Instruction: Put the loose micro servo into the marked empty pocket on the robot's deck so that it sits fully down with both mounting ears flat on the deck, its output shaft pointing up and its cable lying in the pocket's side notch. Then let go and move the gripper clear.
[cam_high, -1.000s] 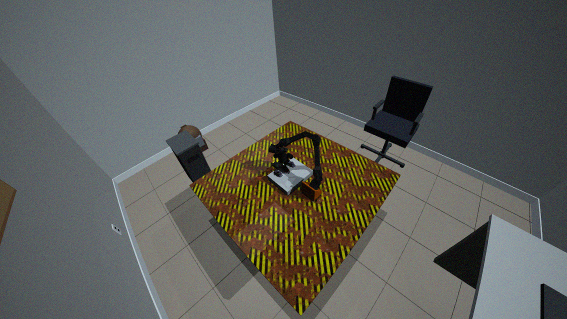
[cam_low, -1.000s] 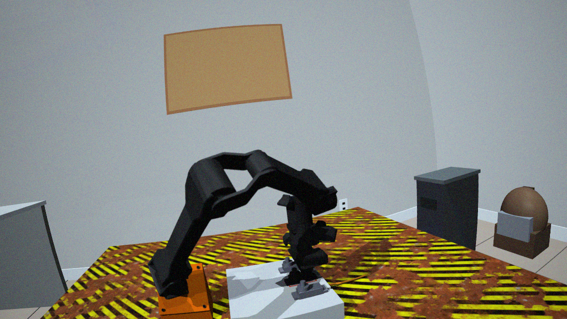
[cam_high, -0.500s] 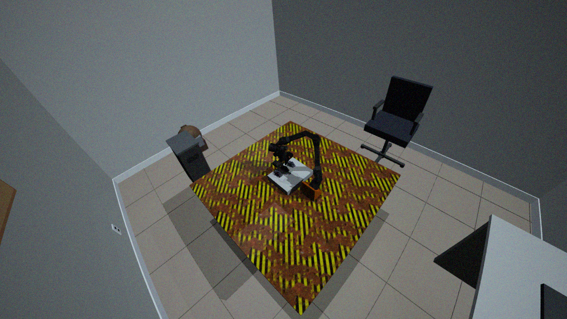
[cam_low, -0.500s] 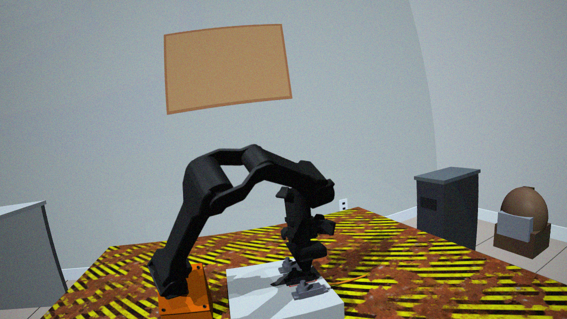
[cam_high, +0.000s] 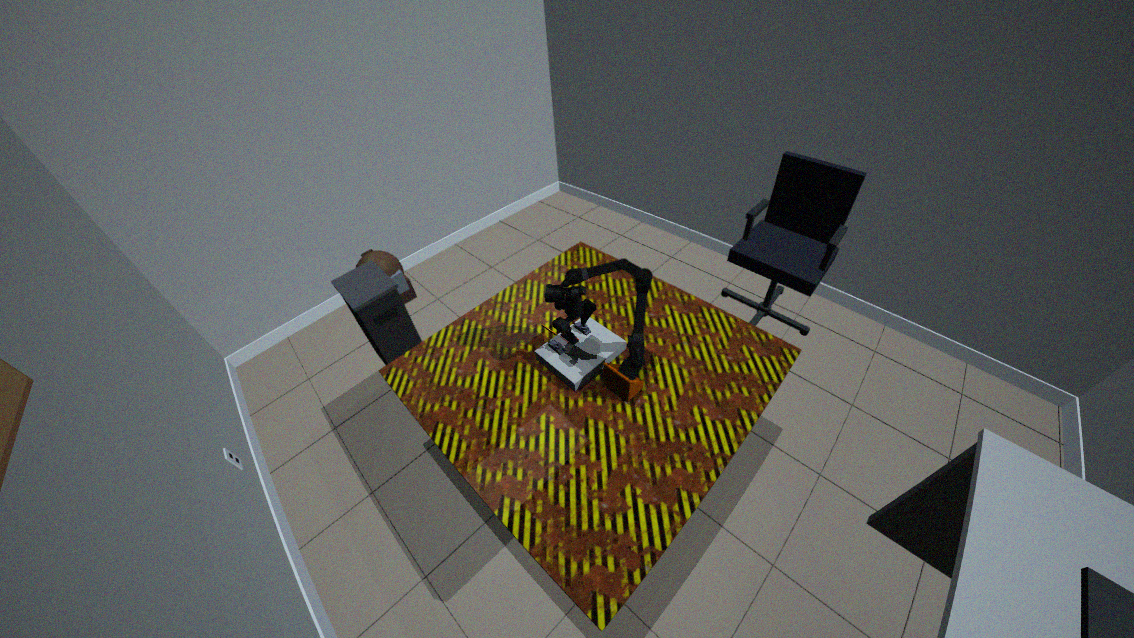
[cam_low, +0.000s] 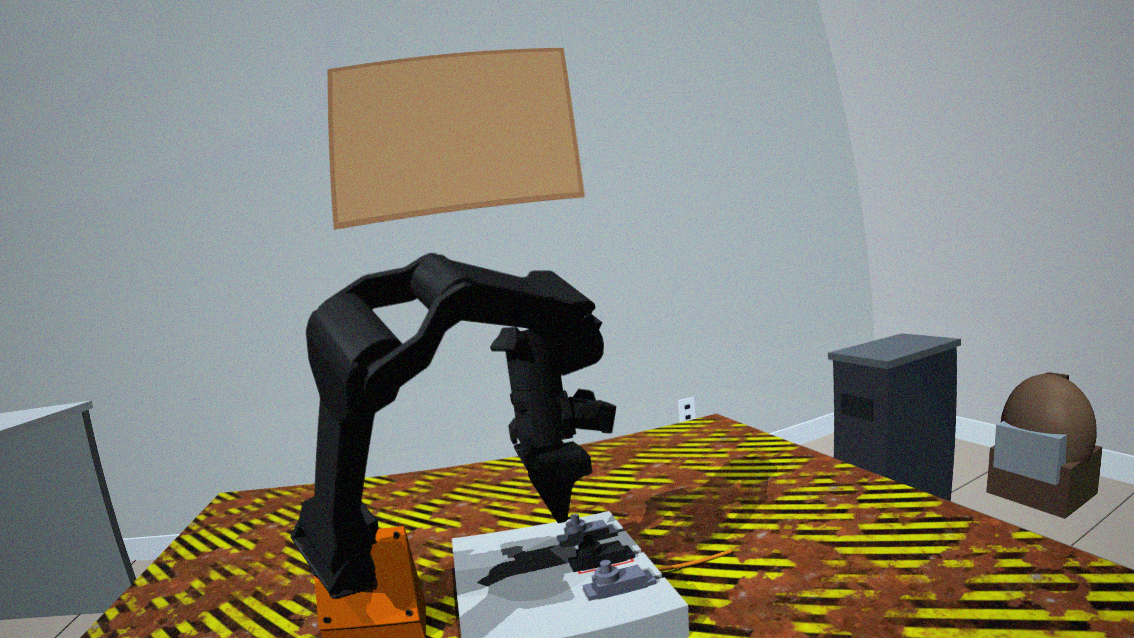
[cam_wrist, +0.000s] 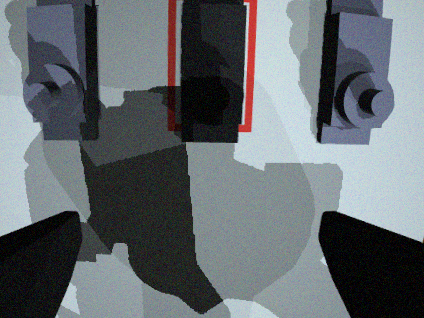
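The white deck is 6 cm behind my gripper tip and 11 cm below it.
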